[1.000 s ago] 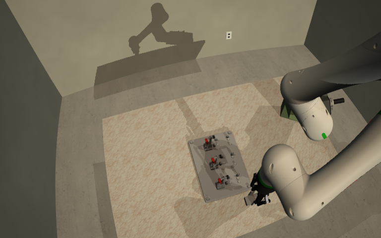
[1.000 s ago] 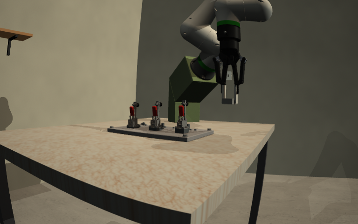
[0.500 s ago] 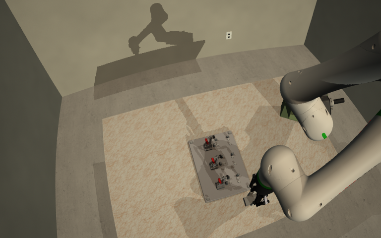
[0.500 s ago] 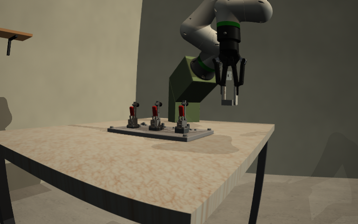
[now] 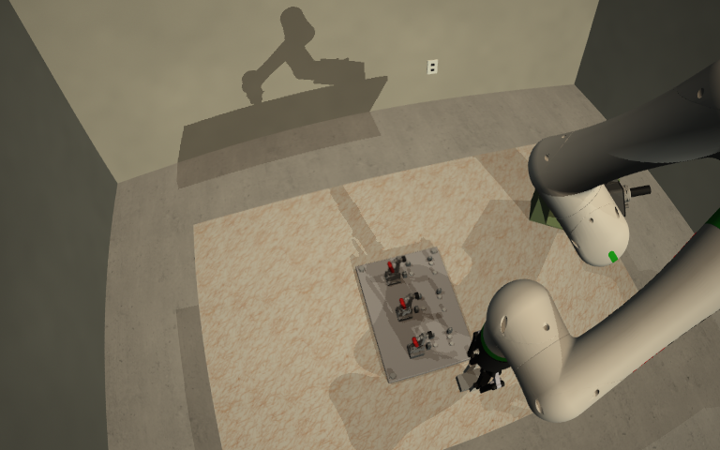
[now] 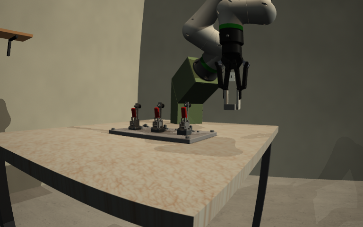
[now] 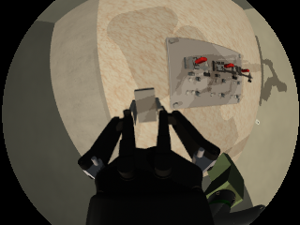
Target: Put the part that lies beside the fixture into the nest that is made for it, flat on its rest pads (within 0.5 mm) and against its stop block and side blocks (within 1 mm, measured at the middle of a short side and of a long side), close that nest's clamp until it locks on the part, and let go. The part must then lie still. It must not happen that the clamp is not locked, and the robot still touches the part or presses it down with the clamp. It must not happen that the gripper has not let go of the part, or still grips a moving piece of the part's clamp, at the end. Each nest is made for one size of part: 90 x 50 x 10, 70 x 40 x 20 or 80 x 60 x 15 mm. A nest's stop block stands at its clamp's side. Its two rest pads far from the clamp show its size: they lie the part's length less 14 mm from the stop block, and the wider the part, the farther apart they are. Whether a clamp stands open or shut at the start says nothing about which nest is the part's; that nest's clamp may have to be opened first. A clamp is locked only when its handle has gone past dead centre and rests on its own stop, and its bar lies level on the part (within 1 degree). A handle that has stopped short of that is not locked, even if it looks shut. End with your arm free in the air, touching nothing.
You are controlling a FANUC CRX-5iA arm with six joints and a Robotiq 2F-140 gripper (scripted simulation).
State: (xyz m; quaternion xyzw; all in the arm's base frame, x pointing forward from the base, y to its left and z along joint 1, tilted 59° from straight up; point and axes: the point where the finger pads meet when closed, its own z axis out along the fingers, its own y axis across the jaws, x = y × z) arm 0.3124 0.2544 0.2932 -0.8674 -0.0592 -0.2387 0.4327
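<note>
Now: the grey fixture plate 14 cm ahead of my hand, 22 cm to the right of it and 13 cm below it. Also, from my hand: grey part (3 cm below).
</note>
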